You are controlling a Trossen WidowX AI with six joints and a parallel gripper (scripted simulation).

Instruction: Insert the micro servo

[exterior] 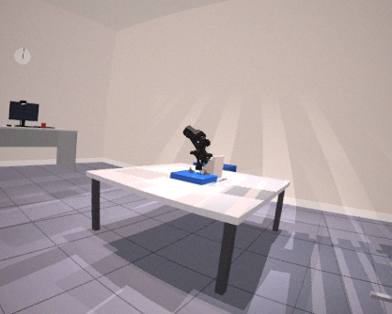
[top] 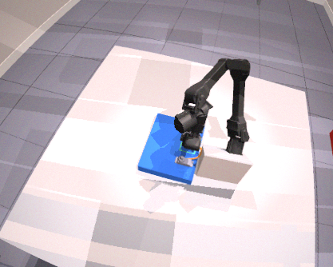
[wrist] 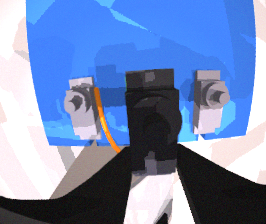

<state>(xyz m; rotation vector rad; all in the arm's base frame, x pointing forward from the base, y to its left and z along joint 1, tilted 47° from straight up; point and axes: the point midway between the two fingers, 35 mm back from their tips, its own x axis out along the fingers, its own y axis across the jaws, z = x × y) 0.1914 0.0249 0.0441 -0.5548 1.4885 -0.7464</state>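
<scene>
Right now my gripper tip is 120 mm short of the blue deck, 100 mm above it and 10 mm to the left of it.
</scene>
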